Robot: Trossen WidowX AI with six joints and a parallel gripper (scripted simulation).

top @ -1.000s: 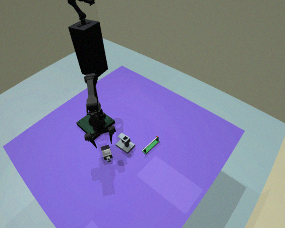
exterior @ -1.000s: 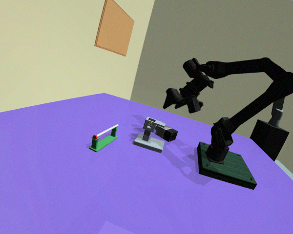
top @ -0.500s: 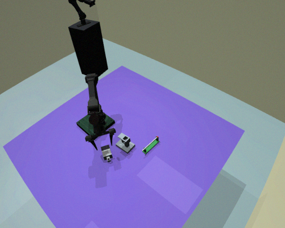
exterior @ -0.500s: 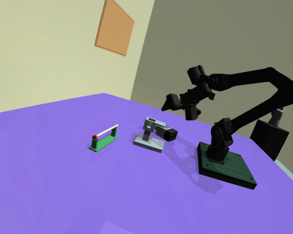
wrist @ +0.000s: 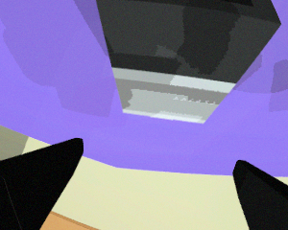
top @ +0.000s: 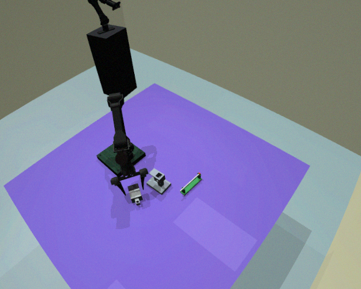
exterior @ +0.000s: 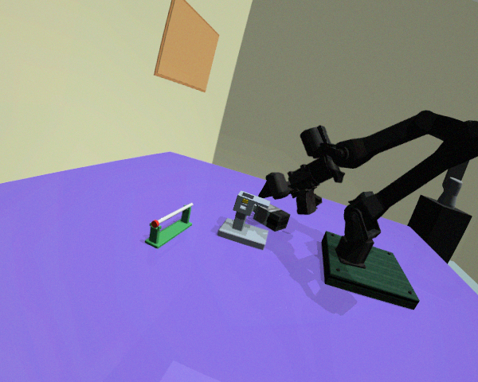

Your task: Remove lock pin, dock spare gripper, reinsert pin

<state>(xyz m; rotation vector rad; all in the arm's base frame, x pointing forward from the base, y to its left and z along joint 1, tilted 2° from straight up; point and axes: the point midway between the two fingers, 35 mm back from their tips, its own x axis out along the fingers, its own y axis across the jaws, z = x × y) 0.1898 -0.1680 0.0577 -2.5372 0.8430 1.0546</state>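
The spare gripper lies 5 cm below my gripper tip, 1 cm to the left of it and 1 cm behind it. The rest, counted from my gripper tip: grey mount 14 cm to the left, 5 cm ahead, 2 cm below; then green cradle 22 cm to the left, 20 cm ahead, 5 cm below.
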